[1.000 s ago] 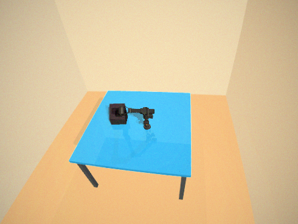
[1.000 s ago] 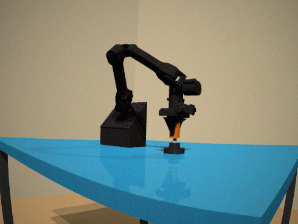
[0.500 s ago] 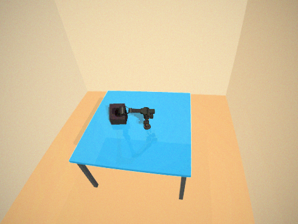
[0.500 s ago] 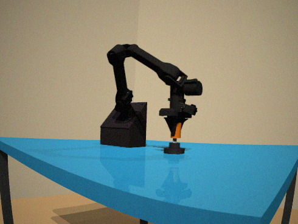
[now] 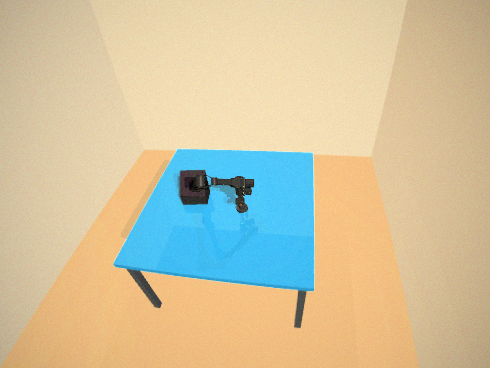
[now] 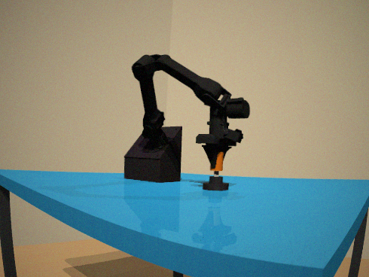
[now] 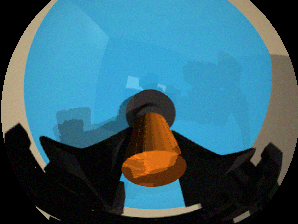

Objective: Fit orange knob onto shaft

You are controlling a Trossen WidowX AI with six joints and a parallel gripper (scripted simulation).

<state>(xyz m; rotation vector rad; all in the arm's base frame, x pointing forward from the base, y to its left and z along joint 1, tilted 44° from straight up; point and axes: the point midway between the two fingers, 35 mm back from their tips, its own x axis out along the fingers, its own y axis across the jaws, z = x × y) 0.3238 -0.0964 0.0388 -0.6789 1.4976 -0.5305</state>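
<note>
The orange knob is 3 cm above my gripper tip. The rest, counted from my gripper tip: round pedestal (4 cm below).
</note>
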